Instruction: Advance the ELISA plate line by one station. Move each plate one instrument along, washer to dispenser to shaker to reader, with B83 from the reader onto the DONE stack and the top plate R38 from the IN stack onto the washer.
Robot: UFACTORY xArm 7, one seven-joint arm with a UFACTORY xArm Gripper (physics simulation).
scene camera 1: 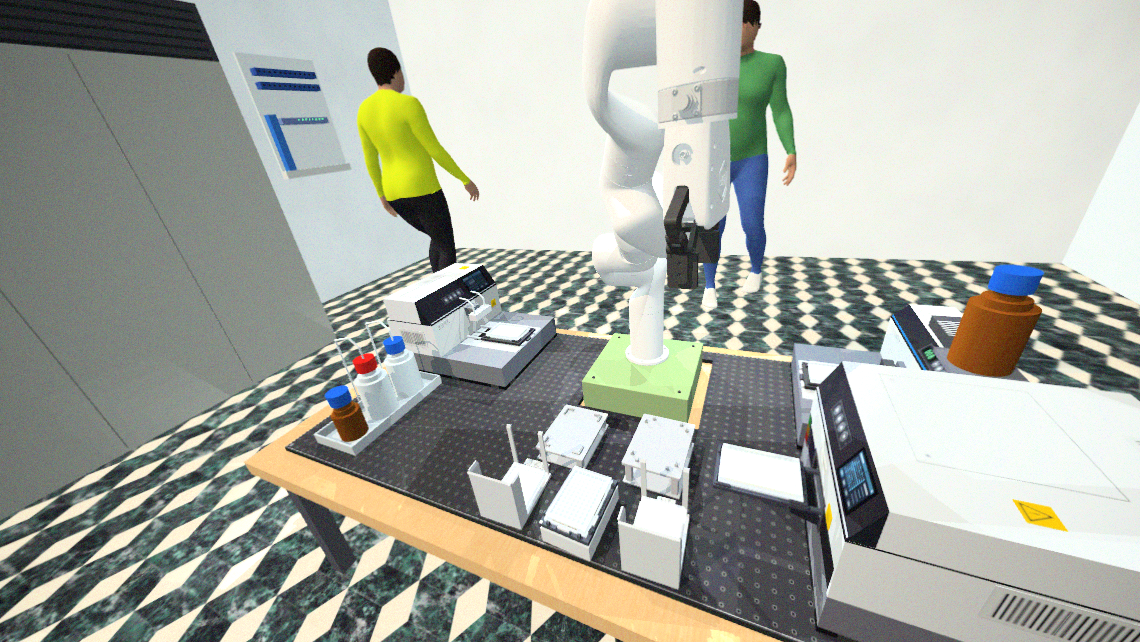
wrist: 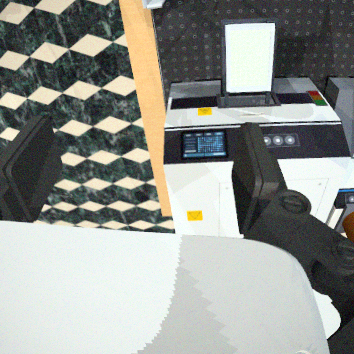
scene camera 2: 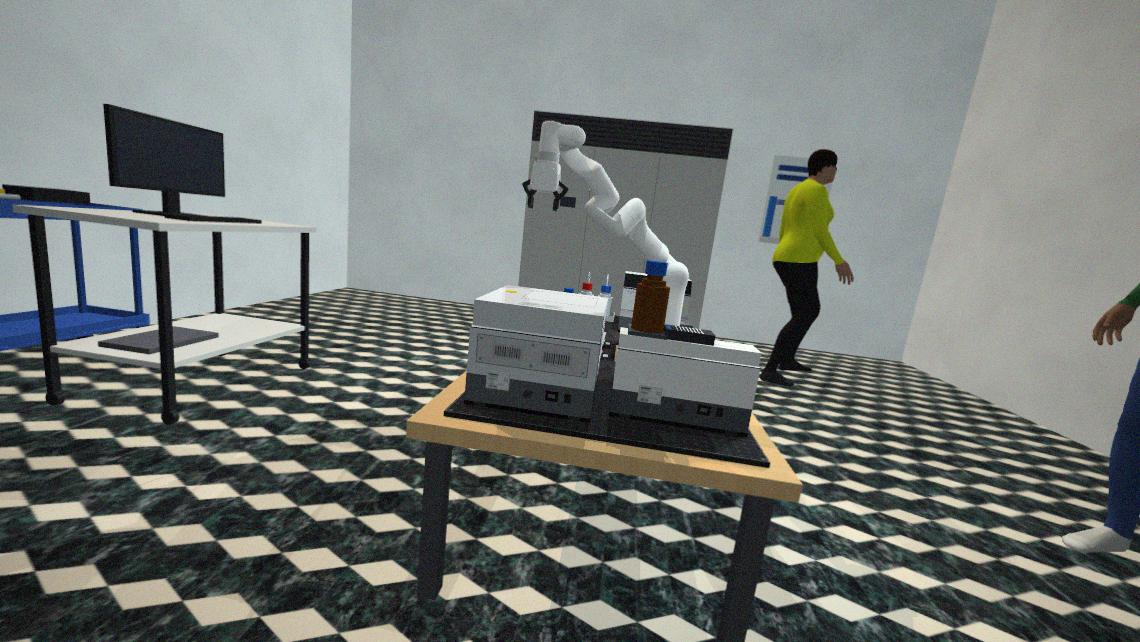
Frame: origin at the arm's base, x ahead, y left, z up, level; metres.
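Where they show: gripper, between the fingertips: [scene camera 1: 694, 274] [wrist: 143, 143] [scene camera 2: 542, 209]; arm's base, origin of its link: [scene camera 1: 647, 354].
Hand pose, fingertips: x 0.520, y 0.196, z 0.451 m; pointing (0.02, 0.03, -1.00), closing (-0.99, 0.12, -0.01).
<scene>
Things, the pixels of their centre, and the offset from my fingertips. "spot": a spot on its surface instead.
- reader, middle of its body: [scene camera 1: 980, 515] [wrist: 244, 177] [scene camera 2: 544, 344] dx -0.120, dy +0.394, dz -0.390 m
- white plate, middle of its body: [wrist: 249, 58] [scene camera 1: 759, 470] dx -0.116, dy +0.108, dz -0.401 m
- washer, middle of its body: [scene camera 1: 475, 318] [scene camera 2: 655, 303] dx -0.503, dy -0.800, dz -0.390 m
- dispenser, middle of its body: [scene camera 1: 893, 340] [scene camera 2: 682, 336] dx -0.507, dy +0.358, dz -0.320 m
- bottle tray, a spot on its surface: [scene camera 1: 358, 443] spot: dx +0.015, dy -0.813, dz -0.500 m
- large amber bottle, a spot on its surface: [scene camera 1: 993, 330] spot: dx -0.361, dy +0.438, dz -0.208 m
My gripper [scene camera 1: 690, 259] [scene camera 2: 543, 205] [wrist: 143, 143] is open and empty, high above the table. The reader [scene camera 1: 957, 446] [scene camera 2: 538, 350] [wrist: 195, 187] stands at the right in scene camera 1, with a white plate [scene camera 1: 761, 472] [wrist: 249, 57] on its extended tray. The left instrument with tubing, apparently the washer [scene camera 1: 414, 334], carries a plate [scene camera 1: 508, 332]. The instrument under the amber bottle, apparently the dispenser [scene camera 1: 833, 356] [scene camera 2: 687, 374], is partly hidden. A plate [scene camera 1: 582, 500] lies on a low front unit. Two upright-walled stack holders [scene camera 1: 498, 498] [scene camera 1: 652, 546] flank it; labels are unreadable.
Two low platforms [scene camera 1: 574, 433] [scene camera 1: 660, 448] stand behind the holders, before the green arm base [scene camera 1: 638, 381]. A bottle tray [scene camera 1: 358, 443] holds bottles at the left. A large amber bottle [scene camera 1: 993, 330] [scene camera 2: 650, 305] stands at the right. Two people are beyond the table.
</scene>
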